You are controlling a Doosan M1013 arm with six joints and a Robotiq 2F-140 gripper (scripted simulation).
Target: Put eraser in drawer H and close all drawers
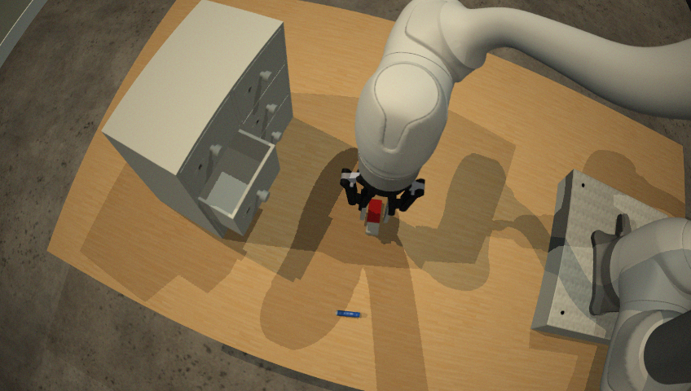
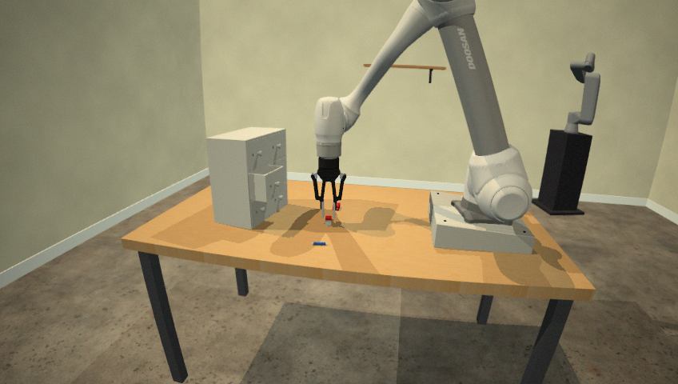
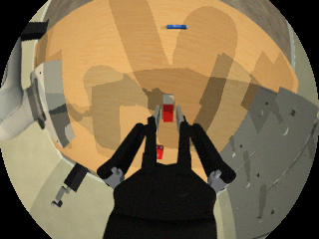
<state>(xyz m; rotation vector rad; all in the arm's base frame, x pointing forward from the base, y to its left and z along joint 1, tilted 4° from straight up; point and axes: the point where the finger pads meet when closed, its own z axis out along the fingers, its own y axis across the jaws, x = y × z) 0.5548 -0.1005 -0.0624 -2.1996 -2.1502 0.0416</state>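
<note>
Right now my hand is 5 cm above the eraser and 1 cm to the right of it. From my hand the other things lie so: thin blue pen (19 cm to the left, 5 cm below, 3 cm ahead).
</note>
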